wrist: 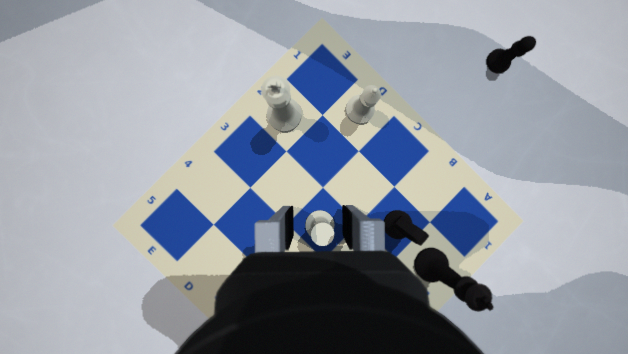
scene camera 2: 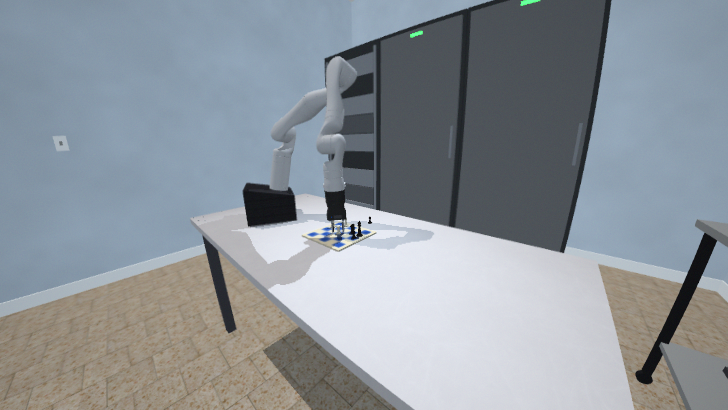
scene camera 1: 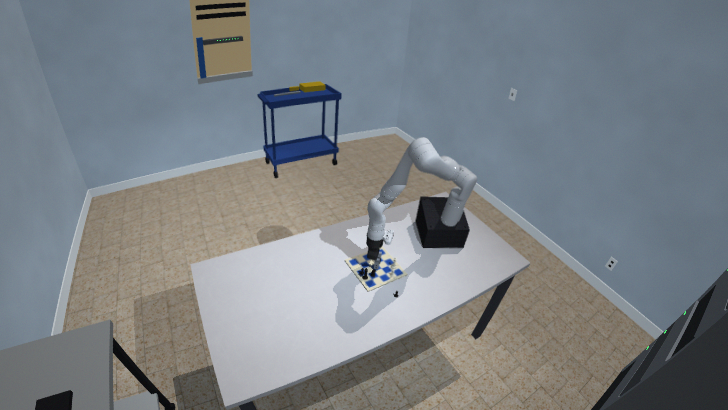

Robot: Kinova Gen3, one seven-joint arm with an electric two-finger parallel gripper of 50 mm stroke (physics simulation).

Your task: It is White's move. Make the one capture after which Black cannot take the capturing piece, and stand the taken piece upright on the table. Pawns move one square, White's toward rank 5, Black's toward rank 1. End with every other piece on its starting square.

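Frame: origin at the arm's base, x ahead, y left, z up, level; millimetres.
Seen in the pictures: gripper, fingertip midpoint: (wrist: 317,220) (scene camera 2: 338,231) (scene camera 1: 377,265); arm's base, origin of the base link: (scene camera 2: 278,189) (scene camera 1: 449,219).
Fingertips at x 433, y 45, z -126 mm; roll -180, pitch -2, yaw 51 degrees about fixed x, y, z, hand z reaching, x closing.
Note:
Offsets run from my fingertips to a thing's middle. Level surfaces: height alone.
My open gripper (scene camera 1: 376,262) (scene camera 2: 338,226) (wrist: 317,220) points down over the blue-and-cream board (scene camera 1: 400,275) (wrist: 177,225). Its fingers stand either side of a round-topped white piece {1 mm right, 4 mm ahead, 9 mm up} (wrist: 320,226) on C3, with gaps; nothing is held. A tall white piece {31 mm left, 75 mm back, 24 mm up} (wrist: 284,114), apparently the king, stands on E2, and a smaller pointed white piece {77 mm left, 42 mm back, 14 mm up} (wrist: 361,110) on D1. A black piece (wrist: 398,224) (scene camera 2: 352,231), apparently the knight, stands on B2, and a tall black piece {43 mm left, 82 mm ahead, 24 mm up} (wrist: 432,265) (scene camera 2: 359,229) on A2. My gripper body hides the board's A5 side in the wrist view.
A small black piece {189 mm left, 1 mm back, 2 mm up} (scene camera 1: 395,293) (scene camera 2: 369,220) (wrist: 499,61) stands upright on the table {14 mm down} (scene camera 1: 285,315), off the board. The black base block (scene camera 1: 442,231) (scene camera 2: 270,208) carries the arm. The blue cart (scene camera 1: 300,148) and grey cabinets (scene camera 2: 417,127) stand beyond the table.

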